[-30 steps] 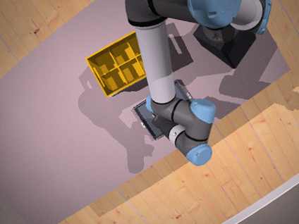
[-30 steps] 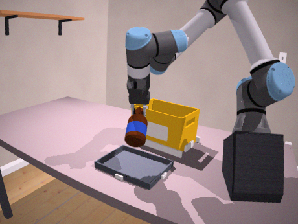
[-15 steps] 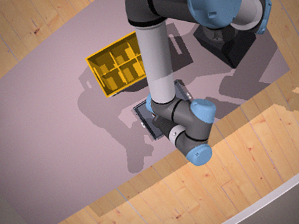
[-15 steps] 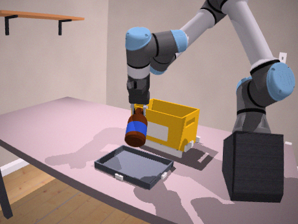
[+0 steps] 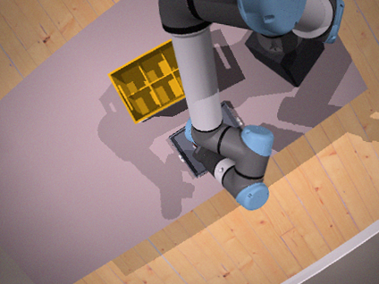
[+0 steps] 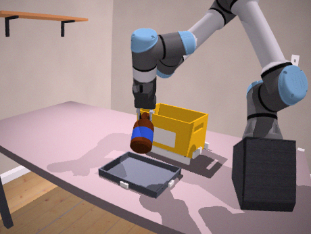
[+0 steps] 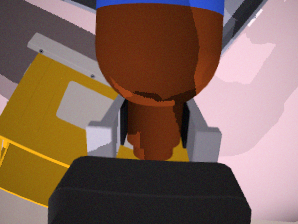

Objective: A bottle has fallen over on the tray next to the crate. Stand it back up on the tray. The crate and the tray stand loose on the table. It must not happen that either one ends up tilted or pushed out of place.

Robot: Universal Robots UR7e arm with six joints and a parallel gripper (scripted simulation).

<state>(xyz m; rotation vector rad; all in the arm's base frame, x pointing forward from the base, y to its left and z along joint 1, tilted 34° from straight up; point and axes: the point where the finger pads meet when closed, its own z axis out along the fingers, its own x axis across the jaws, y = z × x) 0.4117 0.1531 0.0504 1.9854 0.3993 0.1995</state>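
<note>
My hand is 10 mm past the bottle, 40 mm to the right of it and 30 mm above it. From my hand the other things lie so: dark grey tray: 10 mm behind, 50 mm to the left, 190 mm below; then yellow crate: 30 mm behind, 240 mm to the right, 120 mm below.
</note>
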